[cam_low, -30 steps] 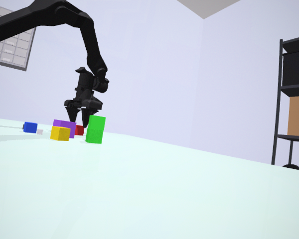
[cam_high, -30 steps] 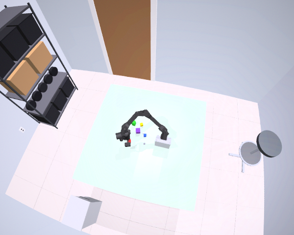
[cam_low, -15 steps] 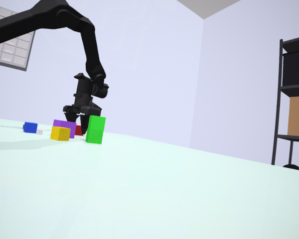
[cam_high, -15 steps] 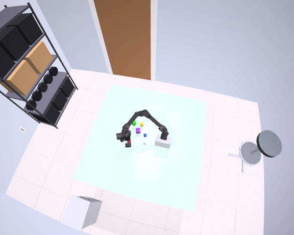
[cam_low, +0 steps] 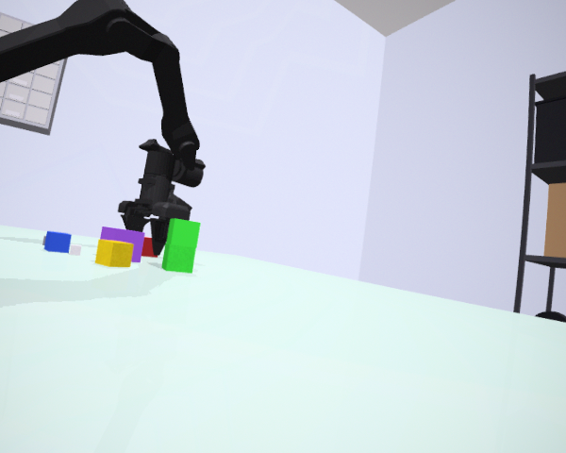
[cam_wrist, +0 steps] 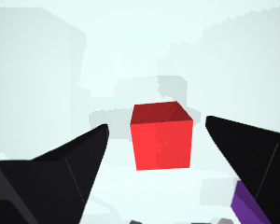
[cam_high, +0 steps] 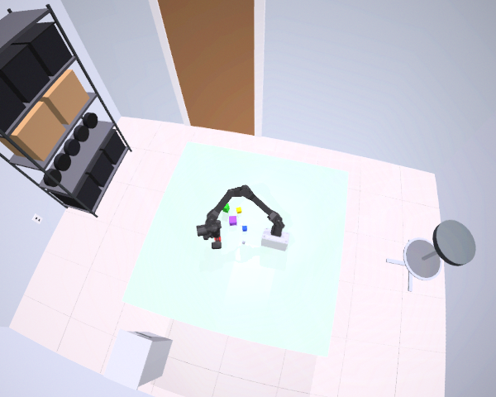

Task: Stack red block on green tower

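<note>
My gripper tip is 23 cm to the left of the yellow block, 7 cm past it and 1 cm below it. Round my gripper tip: blue block (15 cm behind, 11 cm to the right, 1 cm above); purple block (14 cm to the right, 6 cm behind, 2 cm above); red block (1 cm above).
</note>
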